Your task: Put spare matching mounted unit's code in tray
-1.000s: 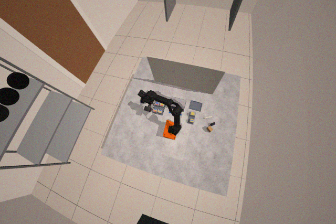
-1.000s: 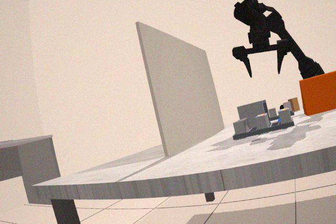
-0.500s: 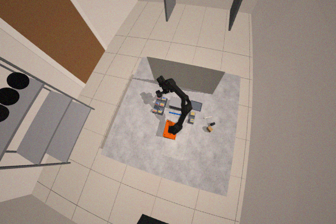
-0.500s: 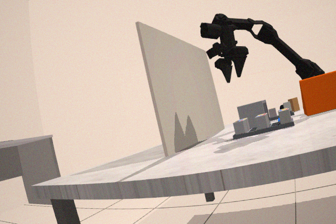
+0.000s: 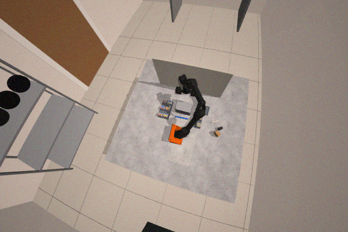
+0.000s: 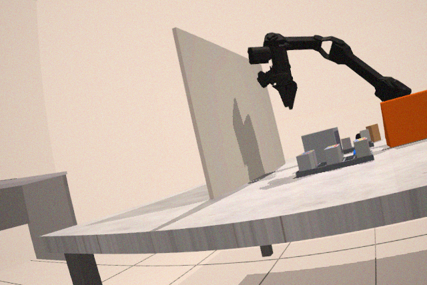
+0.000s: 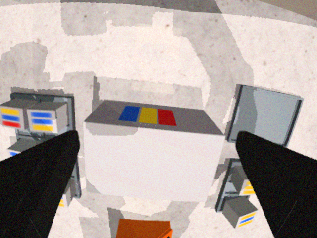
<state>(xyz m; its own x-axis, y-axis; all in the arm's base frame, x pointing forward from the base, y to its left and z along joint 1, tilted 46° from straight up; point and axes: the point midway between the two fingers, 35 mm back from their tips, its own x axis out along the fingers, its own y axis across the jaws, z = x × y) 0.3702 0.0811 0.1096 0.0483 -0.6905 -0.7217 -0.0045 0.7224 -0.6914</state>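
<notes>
Right now my gripper tip is 8 cm past the grey mounted unit, 1 cm to the right of it and 14 cm above it. Also, from my gripper tip: tall panel (16 cm ahead, 1 cm to the right, 3 cm above); small tan block (28 cm behind, 36 cm to the right, 16 cm below).
</notes>
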